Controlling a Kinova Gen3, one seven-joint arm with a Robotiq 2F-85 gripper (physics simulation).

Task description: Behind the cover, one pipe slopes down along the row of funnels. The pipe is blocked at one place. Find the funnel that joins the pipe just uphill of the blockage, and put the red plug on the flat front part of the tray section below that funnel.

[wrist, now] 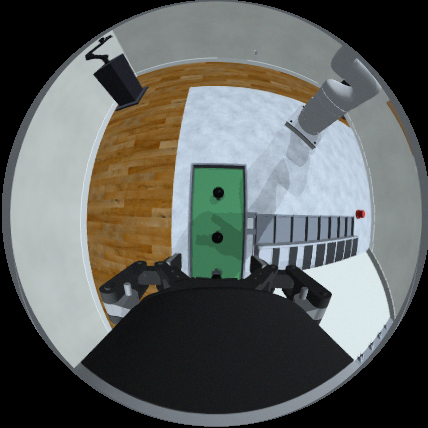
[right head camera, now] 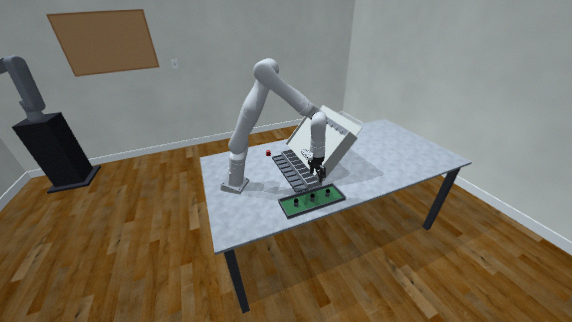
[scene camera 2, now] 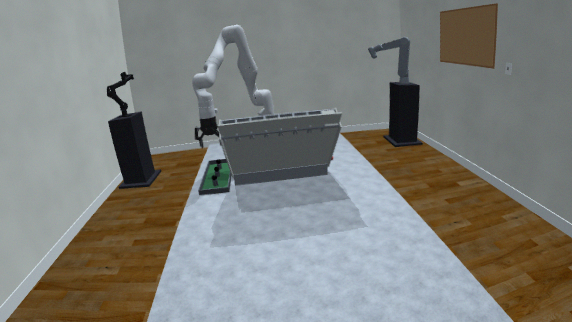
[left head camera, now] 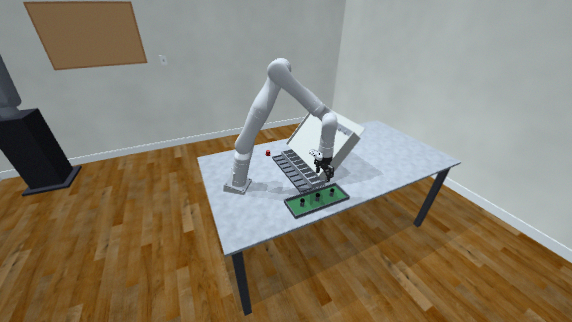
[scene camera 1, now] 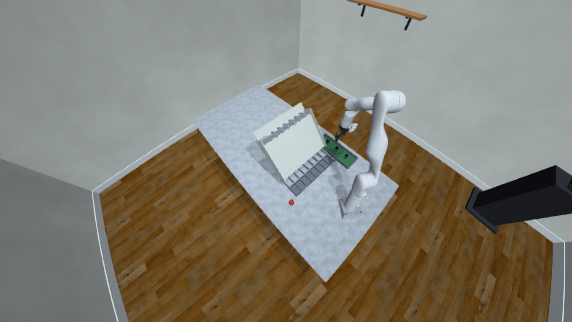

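Where they show: gripper, fingertip midpoint: [wrist: 215, 262] [right head camera: 315, 177] [scene camera 2: 211, 146] [left head camera: 322, 177] [scene camera 1: 340, 137]; arm's base, origin of the base link: [wrist: 309, 123] [right head camera: 235, 181] [left head camera: 238, 181] [scene camera 1: 350, 205].
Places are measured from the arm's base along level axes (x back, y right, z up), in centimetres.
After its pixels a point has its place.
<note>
The red plug [left head camera: 268, 153] @[z -1.7, x -28.8, y -27.7 cm] [right head camera: 268, 153] @[z -1.7, x -28.7, y -27.9 cm] [scene camera 1: 291, 202] @[z -0.1, x -28.3, y -29.7 cm] [wrist: 360, 214] @[z -1.0, x -29.4, y -27.7 cm] stands on the table beyond the far end of the grey sectioned tray [left head camera: 294, 173] @[z -3.4, x -37.4, y 0.5 cm] [scene camera 1: 313, 175] @[z -3.2, x -34.3, y -2.5 cm] [wrist: 282, 229] @[z -3.3, x -36.3, y 11.2 cm]. The tray's flat front parts lie at the foot of the tilted pale board [left head camera: 306, 139] @[z 13.8, x -51.3, y -11.6 cm] [scene camera 1: 295, 152] @[z 13.4, x -51.2, y -6.9 cm] [wrist: 352, 300] @[z 13.9, x -51.8, y -4.0 cm]. A row of small funnel-like parts [scene camera 1: 288, 127] @[z 28.1, x -62.3, y -4.1 cm] runs along the board's top. In scene camera 2, a thin bar [scene camera 2: 275, 132] @[z 25.2, x -69.7, y -2.1 cm] with several small joints crosses the rear; no blockage can be made out. My gripper [left head camera: 323, 175] @[z 12.7, x -40.0, y 28.9 cm] [right head camera: 316, 176] @[z 12.7, x -40.0, y 28.9 cm] [wrist: 215, 262] @[z 12.7, x -40.0, y 28.9 cm] is open and empty, above the green tray's board-side end.
The green tray [left head camera: 310, 201] @[z -3.6, x -34.8, y 28.1 cm] [right head camera: 304, 202] @[z -3.6, x -34.2, y 28.5 cm] [scene camera 2: 208, 181] @[z -3.6, x -43.9, y 32.8 cm] [wrist: 204, 215] @[z -3.6, x -34.2, y 32.3 cm] holds three dark-topped pegs, including one [wrist: 218, 192] @[z 1.5, x -29.1, y 29.2 cm] near the arm-base end. It lies beside the near end of the sectioned tray. The arm's base [left head camera: 237, 186] @[z 0.2, x 1.6, y 4.5 cm] [scene camera 1: 351, 208] @[z 5.3, x 1.1, y -3.5 cm] stands on the table. The tilted board rises close beside my gripper.
</note>
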